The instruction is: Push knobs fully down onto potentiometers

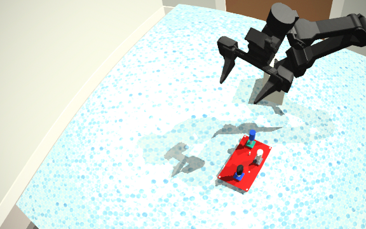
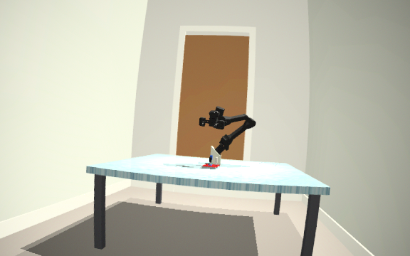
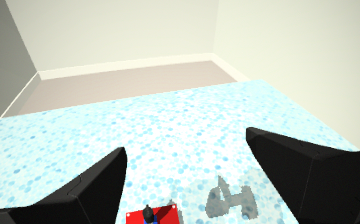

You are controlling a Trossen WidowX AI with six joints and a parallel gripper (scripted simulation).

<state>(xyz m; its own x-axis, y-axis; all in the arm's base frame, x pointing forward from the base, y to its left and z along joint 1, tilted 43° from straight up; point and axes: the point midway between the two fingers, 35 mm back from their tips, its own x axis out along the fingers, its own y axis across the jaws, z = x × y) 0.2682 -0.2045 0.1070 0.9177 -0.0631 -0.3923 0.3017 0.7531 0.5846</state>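
My gripper tip is 230 mm above the cream knob and 70 mm to the right of it.
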